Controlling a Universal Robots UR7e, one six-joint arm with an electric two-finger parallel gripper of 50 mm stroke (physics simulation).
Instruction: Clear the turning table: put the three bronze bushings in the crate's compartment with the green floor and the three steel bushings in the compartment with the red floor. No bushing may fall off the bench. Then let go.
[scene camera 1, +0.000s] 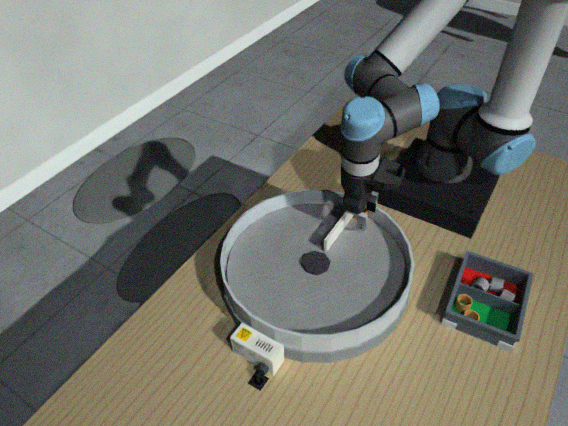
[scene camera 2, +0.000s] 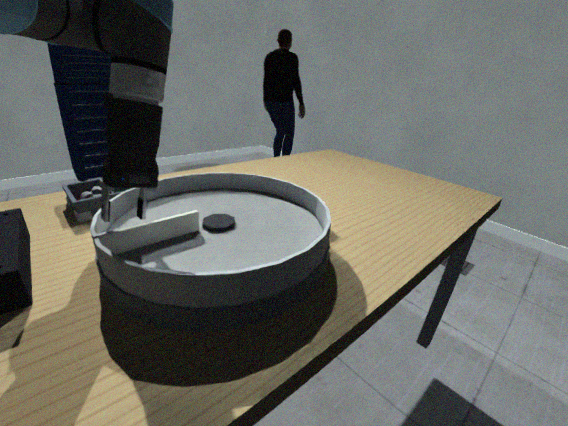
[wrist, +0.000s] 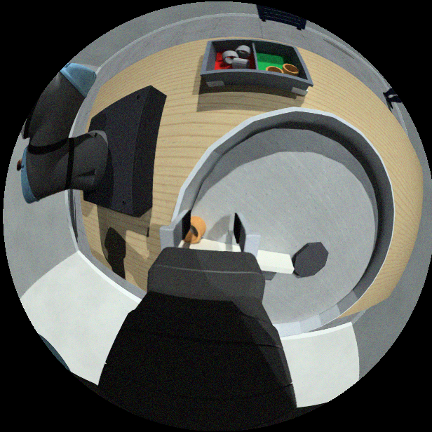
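Where they show: gripper, between the fingertips: (scene camera 1: 366, 219) (scene camera 2: 123, 218); arm's base, origin of its link: (scene camera 1: 442, 165).
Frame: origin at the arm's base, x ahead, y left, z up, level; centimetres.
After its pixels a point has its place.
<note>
My gripper (scene camera 1: 367, 211) {y -13.7, x 30.2, z 2.5 cm} (scene camera 2: 124, 217) {y -13.7, x 30.2, z 2.5 cm} (wrist: 211, 220) is open above the near-base side of the turning table (scene camera 1: 280, 295) {y -25.3, x 55.5, z -1.0 cm} (scene camera 2: 270, 225) {y -28.6, x 51.4, z -1.0 cm} (wrist: 300, 190), with nothing held. A bronze bushing (wrist: 197, 230) lies inside the rim beside the white bar, close to the left finger in the wrist view, which partly covers it. The crate (scene camera 1: 480, 331) {y 15.7, x 47.4, z -3.8 cm} (scene camera 2: 82, 212) {y 10.2, x 29.7, z -4.2 cm} (wrist: 250, 80) holds two bronze bushings on the green floor (scene camera 1: 492, 315) {y 18.0, x 41.0, z -5.7 cm} (wrist: 270, 59) and three steel bushings, one of them a grey ring (scene camera 1: 481, 283) {y 14.4, x 35.8, z -2.6 cm}, on the red floor (scene camera 1: 470, 274) {y 12.3, x 31.2, z -5.7 cm} (wrist: 218, 62).
A white bar (scene camera 1: 337, 232) {y -19.1, x 35.5, z 1.0 cm} (scene camera 2: 160, 231) {y -19.6, x 33.6, z 1.0 cm} (wrist: 275, 262) reaches from the table's rim towards the dark hub (scene camera 1: 315, 262) {y -21.2, x 44.9, z -0.2 cm} (scene camera 2: 219, 222) {y -21.9, x 44.2, z -0.2 cm} (wrist: 310, 259). A white box (scene camera 1: 257, 348) {y -24.5, x 69.1, z -0.5 cm} with a yellow label stands against the rim. A person (scene camera 2: 282, 90) stands beyond the bench.
</note>
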